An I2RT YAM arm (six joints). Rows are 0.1 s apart.
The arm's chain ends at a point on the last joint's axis. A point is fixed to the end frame.
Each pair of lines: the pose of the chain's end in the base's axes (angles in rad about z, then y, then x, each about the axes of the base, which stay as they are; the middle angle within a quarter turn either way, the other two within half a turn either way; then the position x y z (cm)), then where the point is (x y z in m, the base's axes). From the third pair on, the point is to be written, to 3 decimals.
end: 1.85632, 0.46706, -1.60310, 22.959, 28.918, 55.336
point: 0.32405 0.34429 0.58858
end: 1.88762, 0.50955, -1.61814, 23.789, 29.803, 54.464
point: 0.33554 0.34897 0.57735
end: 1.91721, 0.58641, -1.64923, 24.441, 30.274, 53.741
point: 0.346 0.346 0.567
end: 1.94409, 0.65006, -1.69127, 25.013, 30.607, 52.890
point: 0.355 0.344 0.556
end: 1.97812, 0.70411, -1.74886, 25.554, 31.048, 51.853
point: 0.363 0.343 0.543
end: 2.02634, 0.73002, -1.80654, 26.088, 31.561, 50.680
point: 0.370 0.345 0.527
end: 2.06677, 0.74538, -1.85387, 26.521, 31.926, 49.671
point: 0.376 0.347 0.513
